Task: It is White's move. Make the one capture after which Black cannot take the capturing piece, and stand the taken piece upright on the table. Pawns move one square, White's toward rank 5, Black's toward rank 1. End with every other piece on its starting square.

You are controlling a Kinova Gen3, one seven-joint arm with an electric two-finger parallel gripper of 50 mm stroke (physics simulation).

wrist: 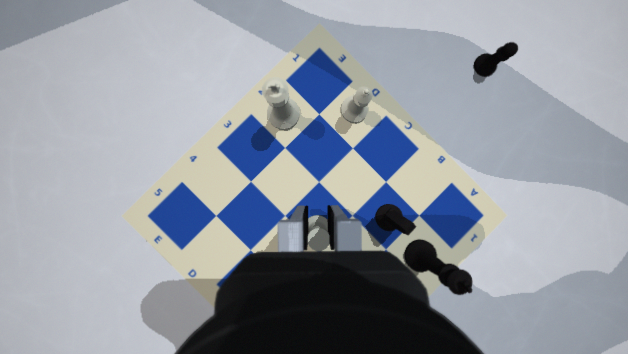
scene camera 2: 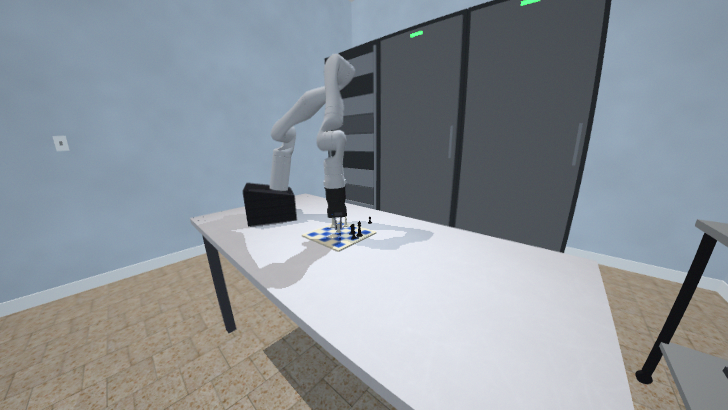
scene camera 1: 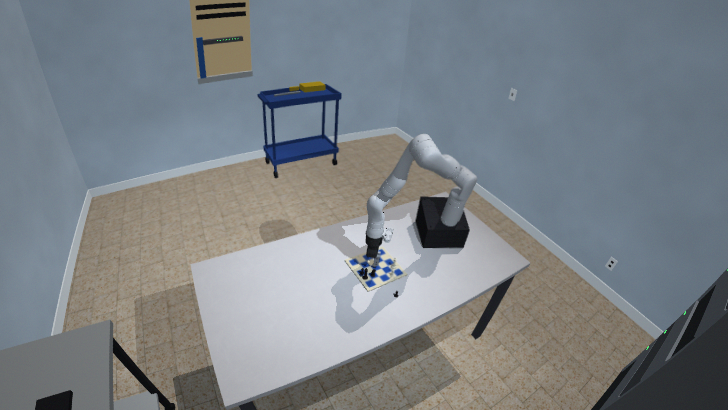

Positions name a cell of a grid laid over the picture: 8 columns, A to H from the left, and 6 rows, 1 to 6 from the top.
chessboard: wrist C4; scene camera 2 D4; scene camera 1 E5
